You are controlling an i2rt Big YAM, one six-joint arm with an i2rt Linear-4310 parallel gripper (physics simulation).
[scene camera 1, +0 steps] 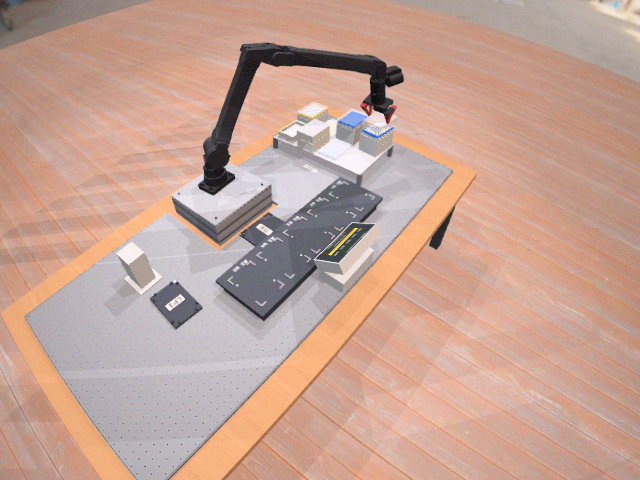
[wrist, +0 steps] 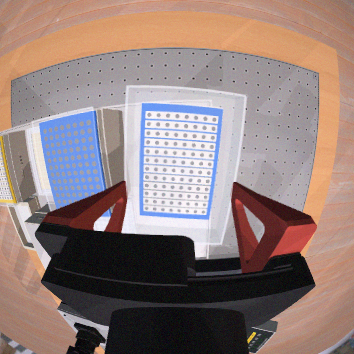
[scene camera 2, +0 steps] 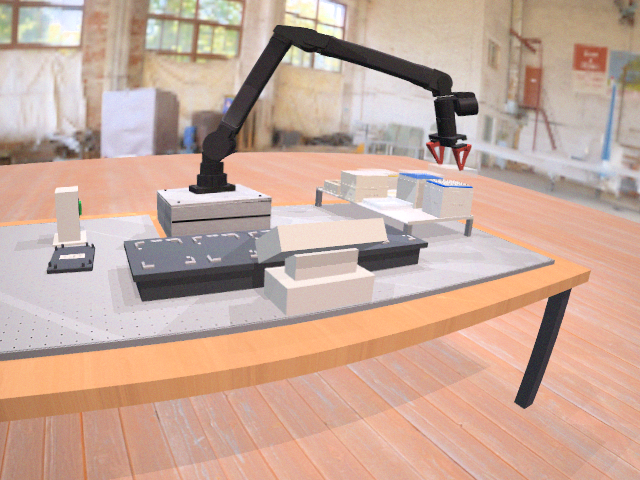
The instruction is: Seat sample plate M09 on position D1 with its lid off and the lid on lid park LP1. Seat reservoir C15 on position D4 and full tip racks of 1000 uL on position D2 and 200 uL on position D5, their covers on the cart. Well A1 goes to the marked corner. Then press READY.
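Observation:
My gripper (scene camera 1: 378,112) (scene camera 2: 448,155) (wrist: 178,187) hangs over the right end of the cart (scene camera 1: 360,163) (scene camera 2: 413,215). It is shut on a clear tip-rack cover (scene camera 1: 376,119) (scene camera 2: 452,168) (wrist: 234,116) and holds it a little above its rack. That rack (scene camera 1: 376,139) (scene camera 2: 448,198) (wrist: 180,161) has a blue top with rows of tips and stands uncovered under the cover. A second blue-topped rack (scene camera 1: 351,125) (scene camera 2: 415,187) (wrist: 71,154) stands beside it. A yellow-topped rack (scene camera 1: 312,111) stands further along the cart. The black deck (scene camera 1: 270,278) (scene camera 2: 199,257) carries no labware.
White boxes (scene camera 1: 313,134) (scene camera 2: 366,183) and a flat plate (scene camera 1: 333,149) share the cart. A console with a yellow strip (scene camera 1: 347,248) (scene camera 2: 323,238) stands at the deck's front. The lid park pad LP1 (scene camera 1: 175,303) and a white block (scene camera 1: 136,264) lie at the left. The arm's base (scene camera 1: 223,202) stands behind the deck.

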